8 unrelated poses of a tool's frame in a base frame.
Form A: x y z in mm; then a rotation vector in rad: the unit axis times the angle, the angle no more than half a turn.
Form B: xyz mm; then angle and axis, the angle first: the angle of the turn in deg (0 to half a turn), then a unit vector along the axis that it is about. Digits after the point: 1 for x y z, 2 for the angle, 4 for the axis.
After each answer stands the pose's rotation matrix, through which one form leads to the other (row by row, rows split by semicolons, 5 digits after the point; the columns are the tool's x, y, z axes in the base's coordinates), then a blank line. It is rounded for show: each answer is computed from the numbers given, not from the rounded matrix.
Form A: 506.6 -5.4 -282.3 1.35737 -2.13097 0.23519
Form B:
506.6 -5.4 -282.3 145.39 0.5349 -0.8398 0.0927
-0.30136 -0.87160 -0.38665; -0.76630 0.46269 -0.44576; 0.56742 0.16196 -0.80734

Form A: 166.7 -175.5 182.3 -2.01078 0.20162 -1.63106
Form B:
166.7 -175.5 182.3 148.80 -0.7743 0.0776 -0.6281
0.25696 0.21387 0.94246; -0.43693 -0.84414 0.31069; 0.86201 -0.49162 -0.12347

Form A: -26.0 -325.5 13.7 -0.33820 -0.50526 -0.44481
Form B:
-26.0 -325.5 13.7 43.16 -0.4489 -0.6707 -0.5904
0.78394 0.48539 -0.38708; -0.32244 0.85113 0.41426; 0.53053 -0.19995 0.82374

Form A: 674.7 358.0 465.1 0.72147 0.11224 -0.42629
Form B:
674.7 358.0 465.1 48.44 0.8533 0.1328 -0.5042
0.90849 0.41542 -0.04550; -0.33915 0.66930 -0.66107; -0.24417 0.61600 0.74895

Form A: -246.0 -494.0 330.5 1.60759 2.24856 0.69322
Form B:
-246.0 -494.0 330.5 163.28 0.5641 0.7890 0.2433
-0.33470 0.80141 0.49569; 0.94141 0.26115 0.21344; 0.04161 0.53809 -0.84186

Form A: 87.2 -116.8 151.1 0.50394 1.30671 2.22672
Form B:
87.2 -116.8 151.1 150.72 0.1916 0.4967 0.8465
-0.80352 -0.23585 0.54657; 0.59218 -0.41024 0.69356; 0.06065 0.88095 0.46930

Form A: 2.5 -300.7 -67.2 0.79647 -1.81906 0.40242
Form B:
2.5 -300.7 -67.2 116.09 0.3931 -0.8978 0.1986
-0.21730 -0.68650 -0.69390; -0.32975 0.72072 -0.60977; 0.91872 0.09631 -0.38299

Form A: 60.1 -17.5 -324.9 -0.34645 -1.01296 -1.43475
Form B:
60.1 -17.5 -324.9 102.57 -0.1935 -0.5659 -0.8015
-0.17199 0.91561 -0.36343; -0.64893 0.17227 0.74109; 0.74116 0.36330 0.56453

